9 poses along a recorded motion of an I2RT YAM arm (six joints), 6.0 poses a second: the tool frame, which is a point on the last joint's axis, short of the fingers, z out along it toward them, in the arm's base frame.
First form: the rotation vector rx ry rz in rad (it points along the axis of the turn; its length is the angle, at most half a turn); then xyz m.
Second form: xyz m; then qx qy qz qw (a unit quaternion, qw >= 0). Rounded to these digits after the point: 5 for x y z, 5 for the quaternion.
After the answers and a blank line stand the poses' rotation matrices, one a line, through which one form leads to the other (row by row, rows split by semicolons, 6 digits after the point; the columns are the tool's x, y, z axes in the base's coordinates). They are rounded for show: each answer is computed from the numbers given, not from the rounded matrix.
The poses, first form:
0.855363 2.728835 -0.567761 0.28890 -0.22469 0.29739
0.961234 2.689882 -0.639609 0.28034 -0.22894 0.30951
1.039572 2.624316 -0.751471 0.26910 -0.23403 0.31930
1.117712 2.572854 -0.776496 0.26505 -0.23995 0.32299
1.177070 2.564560 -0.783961 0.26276 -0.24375 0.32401
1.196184 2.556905 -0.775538 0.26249 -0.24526 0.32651
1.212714 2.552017 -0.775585 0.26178 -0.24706 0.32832
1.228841 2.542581 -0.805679 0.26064 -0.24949 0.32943
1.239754 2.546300 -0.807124 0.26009 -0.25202 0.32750
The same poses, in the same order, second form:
0.28890 -0.22469 0.29739 0.29151 0.92998 -0.19349 0.11277
0.28034 -0.22894 0.30951 0.32649 0.91365 -0.21725 0.10699
0.26910 -0.23403 0.31930 0.35373 0.89296 -0.25570 0.11005
0.26505 -0.23995 0.32299 0.38145 0.87806 -0.26500 0.11522
0.26276 -0.24375 0.32401 0.39964 0.87072 -0.26617 0.10626
0.26249 -0.24526 0.32651 0.40627 0.86842 -0.26340 0.10686
0.26178 -0.24706 0.32832 0.41158 0.86612 -0.26322 0.10559
0.26064 -0.24949 0.32943 0.41626 0.86127 -0.27291 0.10229
0.26009 -0.25202 0.32750 0.41896 0.86048 -0.27276 0.09822

-0.804613 0.585832 0.096943; 0.498551 0.755170 -0.425636; -0.322560 -0.294141 -0.899687
-0.763910 0.643090 0.053637; 0.550117 0.692407 -0.466845; -0.337362 -0.327120 -0.882711
-0.725527 0.688016 0.015653; 0.575453 0.618987 -0.534518; -0.377446 -0.378800 -0.845012
-0.682437 0.730945 0.000172; 0.608809 0.568537 -0.553279; -0.404515 -0.377473 -0.832996
-0.657994 0.752514 -0.027690; 0.639376 0.538885 -0.548453; -0.397797 -0.378584 -0.835723
-0.647057 0.761911 -0.028429; 0.649327 0.531134 -0.544309; -0.399615 -0.370658 -0.838403
-0.638906 0.768543 -0.033766; 0.657368 0.522632 -0.542885; -0.399584 -0.369049 -0.839128
-0.632535 0.772851 -0.050998; 0.661181 0.504498 -0.555267; -0.403410 -0.384944 -0.830107
-0.629658 0.774590 -0.059516; 0.667432 0.500160 -0.551702; -0.397575 -0.387106 -0.831915

